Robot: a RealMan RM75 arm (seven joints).
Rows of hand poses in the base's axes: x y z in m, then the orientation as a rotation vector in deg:
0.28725 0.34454 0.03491 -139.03 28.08 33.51
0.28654 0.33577 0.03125 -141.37 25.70 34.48
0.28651 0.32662 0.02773 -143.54 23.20 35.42
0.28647 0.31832 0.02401 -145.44 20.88 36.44
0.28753 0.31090 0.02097 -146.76 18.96 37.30
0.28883 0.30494 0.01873 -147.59 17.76 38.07
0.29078 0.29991 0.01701 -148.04 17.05 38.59
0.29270 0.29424 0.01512 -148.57 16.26 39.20
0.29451 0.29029 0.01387 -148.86 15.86 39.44
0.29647 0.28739 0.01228 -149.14 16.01 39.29
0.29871 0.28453 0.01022 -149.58 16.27 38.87
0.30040 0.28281 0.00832 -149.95 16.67 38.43
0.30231 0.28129 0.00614 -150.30 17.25 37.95
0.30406 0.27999 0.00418 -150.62 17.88 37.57
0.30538 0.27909 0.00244 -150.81 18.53 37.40
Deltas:
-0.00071 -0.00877 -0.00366 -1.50 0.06 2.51
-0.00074 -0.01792 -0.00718 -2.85 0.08 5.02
-0.00078 -0.02622 -0.01090 -4.05 0.22 7.34
0.00028 -0.03364 -0.01394 -4.84 0.36 9.17
0.00158 -0.03960 -0.01618 -5.36 0.61 10.37
0.00353 -0.04463 -0.01790 -5.64 0.81 11.08
0.00545 -0.05030 -0.01979 -5.99 1.05 11.89
0.00726 -0.05425 -0.02104 -6.18 1.12 12.29
0.00922 -0.05715 -0.02263 -6.47 1.05 12.23
0.01146 -0.06001 -0.02469 -6.92 0.81 12.07
0.01315 -0.06173 -0.02659 -7.34 0.59 11.80
0.01506 -0.06325 -0.02877 -7.79 0.39 11.40
0.01681 -0.06455 -0.03073 -8.22 0.27 10.99
0.01813 -0.06545 -0.03247 -8.55 0.30 10.59

